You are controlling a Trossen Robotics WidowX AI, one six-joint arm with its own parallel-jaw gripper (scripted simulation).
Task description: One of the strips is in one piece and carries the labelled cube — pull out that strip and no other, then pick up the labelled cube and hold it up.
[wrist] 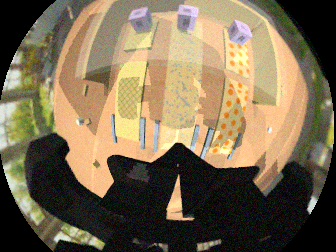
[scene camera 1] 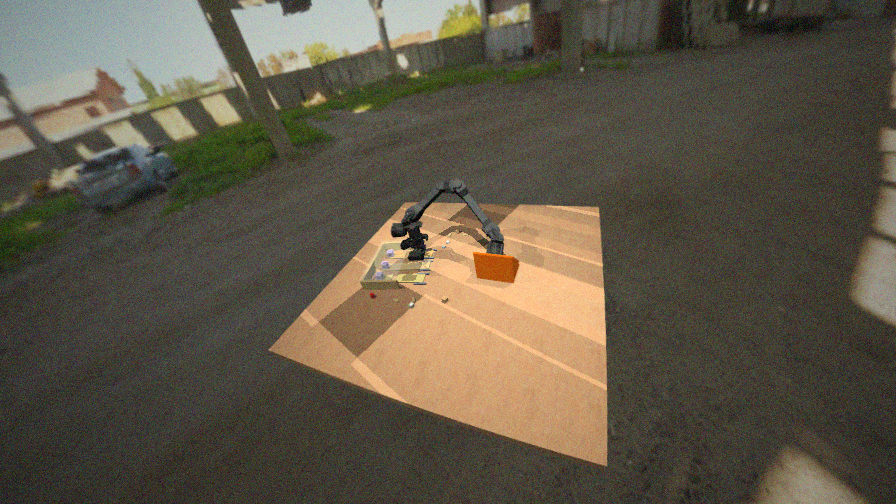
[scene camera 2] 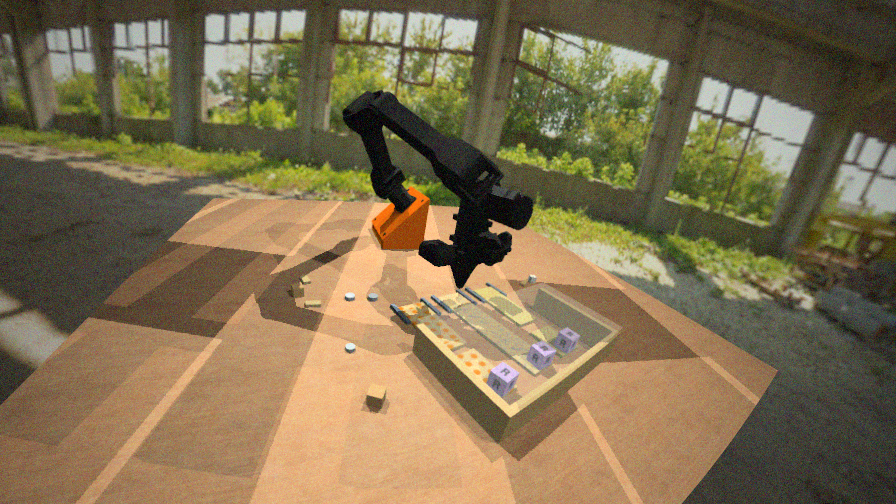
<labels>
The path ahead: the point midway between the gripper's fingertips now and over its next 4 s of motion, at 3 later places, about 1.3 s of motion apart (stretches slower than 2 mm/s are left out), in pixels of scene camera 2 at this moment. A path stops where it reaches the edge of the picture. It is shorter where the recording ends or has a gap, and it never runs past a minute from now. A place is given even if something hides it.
My gripper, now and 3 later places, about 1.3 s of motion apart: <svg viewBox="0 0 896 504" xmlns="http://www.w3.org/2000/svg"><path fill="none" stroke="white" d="M459 287L452 298L437 286L423 275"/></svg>
</labels>
